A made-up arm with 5 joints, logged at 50 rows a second.
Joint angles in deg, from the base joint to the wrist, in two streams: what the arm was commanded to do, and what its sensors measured. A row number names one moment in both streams.
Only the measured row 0 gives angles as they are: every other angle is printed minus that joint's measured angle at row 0.
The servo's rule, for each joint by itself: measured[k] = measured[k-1] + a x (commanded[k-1-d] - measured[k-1]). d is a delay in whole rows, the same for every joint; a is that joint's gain. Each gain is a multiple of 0.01, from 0.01 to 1. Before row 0 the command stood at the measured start. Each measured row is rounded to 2 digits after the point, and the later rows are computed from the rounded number. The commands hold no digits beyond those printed.
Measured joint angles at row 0: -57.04 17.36 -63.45 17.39 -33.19
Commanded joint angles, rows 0 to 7: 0.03 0.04 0.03 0.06 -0.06; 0.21 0.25 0.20 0.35 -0.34; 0.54 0.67 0.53 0.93 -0.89; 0.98 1.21 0.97 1.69 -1.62; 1.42 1.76 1.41 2.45 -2.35; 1.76 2.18 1.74 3.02 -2.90; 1.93 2.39 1.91 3.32 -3.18; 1.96 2.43 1.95 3.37 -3.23
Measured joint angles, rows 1 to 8: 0.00 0.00 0.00 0.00 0.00; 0.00 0.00 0.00 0.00 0.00; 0.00 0.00 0.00 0.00 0.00; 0.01 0.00 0.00 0.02 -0.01; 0.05 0.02 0.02 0.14 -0.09; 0.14 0.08 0.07 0.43 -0.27; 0.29 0.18 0.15 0.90 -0.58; 0.49 0.32 0.26 1.47 -0.99
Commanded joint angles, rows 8 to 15: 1.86 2.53 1.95 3.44 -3.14; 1.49 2.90 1.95 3.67 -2.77; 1.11 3.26 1.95 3.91 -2.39; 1.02 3.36 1.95 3.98 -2.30; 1.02 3.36 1.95 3.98 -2.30; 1.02 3.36 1.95 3.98 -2.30; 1.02 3.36 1.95 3.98 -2.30; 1.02 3.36 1.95 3.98 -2.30
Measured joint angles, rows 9 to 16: 0.72 0.49 0.39 2.04 -1.43; 0.94 0.66 0.53 2.51 -1.83; 1.12 0.82 0.66 2.83 -2.15; 1.25 0.97 0.78 3.06 -2.38; 1.29 1.14 0.89 3.29 -2.47; 1.26 1.33 0.99 3.52 -2.45; 1.22 1.51 1.08 3.69 -2.42; 1.18 1.68 1.16 3.80 -2.39
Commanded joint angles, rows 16 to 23: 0.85 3.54 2.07 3.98 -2.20; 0.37 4.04 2.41 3.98 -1.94; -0.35 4.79 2.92 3.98 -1.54; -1.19 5.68 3.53 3.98 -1.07; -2.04 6.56 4.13 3.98 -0.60; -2.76 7.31 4.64 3.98 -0.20; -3.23 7.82 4.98 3.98 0.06; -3.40 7.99 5.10 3.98 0.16
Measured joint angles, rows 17 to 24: 1.15 1.83 1.23 3.87 -2.37; 1.13 1.97 1.29 3.91 -2.35; 1.11 2.10 1.35 3.94 -2.34; 1.06 2.23 1.41 3.95 -2.31; 0.94 2.39 1.50 3.96 -2.22; 0.71 2.61 1.63 3.97 -2.06; 0.37 2.89 1.80 3.97 -1.83; -0.06 3.22 2.01 3.97 -1.55
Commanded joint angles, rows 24 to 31: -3.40 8.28 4.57 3.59 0.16; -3.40 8.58 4.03 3.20 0.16; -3.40 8.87 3.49 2.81 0.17; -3.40 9.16 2.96 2.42 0.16; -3.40 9.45 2.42 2.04 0.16; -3.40 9.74 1.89 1.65 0.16; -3.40 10.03 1.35 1.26 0.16; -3.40 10.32 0.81 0.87 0.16
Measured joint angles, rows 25 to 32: -0.55 3.59 2.25 3.97 -1.24; -1.03 3.97 2.50 3.97 -0.94; -1.46 4.33 2.73 3.97 -0.69; -1.81 4.69 2.90 3.83 -0.49; -2.10 5.04 3.00 3.60 -0.34; -2.33 5.38 3.04 3.31 -0.22; -2.52 5.72 3.03 2.98 -0.13; -2.68 6.06 2.98 2.63 -0.06
